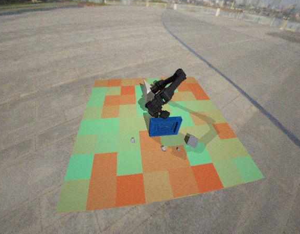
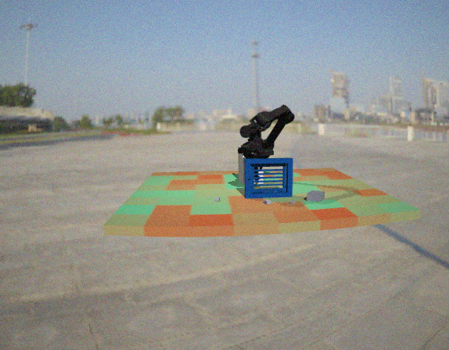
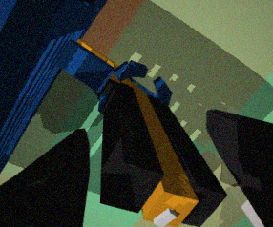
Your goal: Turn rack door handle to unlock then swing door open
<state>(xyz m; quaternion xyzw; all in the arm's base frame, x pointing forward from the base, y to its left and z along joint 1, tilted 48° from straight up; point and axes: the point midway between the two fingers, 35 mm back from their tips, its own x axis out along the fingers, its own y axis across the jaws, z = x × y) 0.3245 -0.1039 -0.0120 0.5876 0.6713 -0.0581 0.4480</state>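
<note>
Now: the door handle 1 cm to the left of my gripper tip and 2 cm below it. From my gripper tip the other things lie so: grey block 22 cm ahead, 23 cm to the left, 11 cm below.
</note>
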